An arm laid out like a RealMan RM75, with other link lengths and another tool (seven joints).
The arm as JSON. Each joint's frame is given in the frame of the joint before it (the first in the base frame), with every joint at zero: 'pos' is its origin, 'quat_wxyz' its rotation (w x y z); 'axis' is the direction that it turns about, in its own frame. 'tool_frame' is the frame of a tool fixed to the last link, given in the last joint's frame.
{
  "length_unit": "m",
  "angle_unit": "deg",
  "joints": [
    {
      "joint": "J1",
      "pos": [
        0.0,
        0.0,
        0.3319
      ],
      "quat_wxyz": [
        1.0,
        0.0,
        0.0,
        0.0
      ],
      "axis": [
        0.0,
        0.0,
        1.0
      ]
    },
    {
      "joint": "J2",
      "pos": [
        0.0,
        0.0,
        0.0
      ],
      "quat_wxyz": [
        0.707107,
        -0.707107,
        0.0,
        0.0
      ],
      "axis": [
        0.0,
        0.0,
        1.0
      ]
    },
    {
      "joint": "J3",
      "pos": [
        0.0,
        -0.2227,
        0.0
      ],
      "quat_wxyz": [
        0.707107,
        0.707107,
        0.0,
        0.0
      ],
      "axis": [
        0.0,
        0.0,
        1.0
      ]
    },
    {
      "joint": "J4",
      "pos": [
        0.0,
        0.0,
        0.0
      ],
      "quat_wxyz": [
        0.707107,
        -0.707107,
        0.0,
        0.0
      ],
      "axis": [
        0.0,
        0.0,
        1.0
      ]
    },
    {
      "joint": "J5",
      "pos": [
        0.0,
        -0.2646,
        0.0
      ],
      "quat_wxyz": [
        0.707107,
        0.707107,
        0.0,
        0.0
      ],
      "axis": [
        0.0,
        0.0,
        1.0
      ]
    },
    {
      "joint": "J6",
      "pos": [
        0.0,
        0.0,
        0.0
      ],
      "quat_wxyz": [
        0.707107,
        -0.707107,
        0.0,
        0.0
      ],
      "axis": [
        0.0,
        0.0,
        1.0
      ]
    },
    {
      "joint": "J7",
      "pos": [
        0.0,
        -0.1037,
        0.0
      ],
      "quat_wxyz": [
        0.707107,
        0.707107,
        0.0,
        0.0
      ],
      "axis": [
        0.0,
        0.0,
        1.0
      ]
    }
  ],
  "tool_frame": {
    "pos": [
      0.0,
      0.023,
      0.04
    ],
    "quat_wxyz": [
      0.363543,
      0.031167,
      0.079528,
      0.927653
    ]
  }
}
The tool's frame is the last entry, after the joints.
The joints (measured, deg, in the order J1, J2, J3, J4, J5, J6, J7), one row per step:
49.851, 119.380, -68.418, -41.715, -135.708, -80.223, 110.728
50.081, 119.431, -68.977, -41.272, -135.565, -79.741, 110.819
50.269, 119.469, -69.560, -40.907, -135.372, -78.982, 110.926
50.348, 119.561, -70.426, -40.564, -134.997, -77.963, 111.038
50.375, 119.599, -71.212, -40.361, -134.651, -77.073, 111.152
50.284, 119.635, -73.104, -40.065, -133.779, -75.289, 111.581
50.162, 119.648, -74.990, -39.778, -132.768, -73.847, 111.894
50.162, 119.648, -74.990, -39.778, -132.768, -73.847, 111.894
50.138, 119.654, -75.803, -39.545, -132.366, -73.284, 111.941
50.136, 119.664, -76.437, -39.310, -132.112, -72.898, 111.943
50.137, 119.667, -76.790, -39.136, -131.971, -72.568, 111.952
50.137, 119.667, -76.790, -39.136, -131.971, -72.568, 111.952
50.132, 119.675, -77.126, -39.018, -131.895, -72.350, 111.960
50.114, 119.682, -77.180, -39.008, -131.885, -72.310, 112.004
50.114, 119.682, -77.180, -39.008, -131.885, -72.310, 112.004
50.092, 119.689, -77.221, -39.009, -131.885, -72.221, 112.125
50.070, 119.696, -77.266, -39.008, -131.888, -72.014, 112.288
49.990, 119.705, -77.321, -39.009, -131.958, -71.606, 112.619
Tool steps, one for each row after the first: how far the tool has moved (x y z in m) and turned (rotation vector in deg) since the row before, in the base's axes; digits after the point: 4 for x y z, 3 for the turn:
-0.0004, -0.0002, -0.0028, -0.112, -0.246, 0.123
-0.0004, 0.0005, -0.0026, 0.209, -0.211, 0.185
-0.0003, 0.0002, -0.0037, 0.285, -0.181, 0.246
-0.0003, 0.0004, -0.0027, 0.324, -0.171, 0.247
-0.0003, 0.0003, -0.0057, 0.608, -0.371, 0.361
-0.0002, -0.0007, -0.0054, 0.275, -0.249, 0.337
0.0000, 0.0000, 0.0000, 0.000, 0.000, 0.000
0.0004, -0.0007, -0.0025, -0.012, -0.168, 0.159
0.0006, -0.0008, -0.0020, -0.098, -0.202, 0.131
0.0005, -0.0002, -0.0012, 0.041, -0.118, 0.056
0.0000, 0.0000, 0.0000, 0.000, 0.000, 0.000
0.0004, -0.0004, -0.0011, -0.036, -0.160, 0.082
0.0001, -0.0001, -0.0002, 0.008, -0.020, -0.036
0.0000, 0.0000, 0.0000, 0.000, 0.000, 0.000
0.0001, 0.0001, -0.0002, 0.085, -0.012, -0.099
0.0001, 0.0004, -0.0002, 0.206, -0.009, -0.112
0.0005, 0.0007, -0.0003, 0.433, -0.058, -0.264

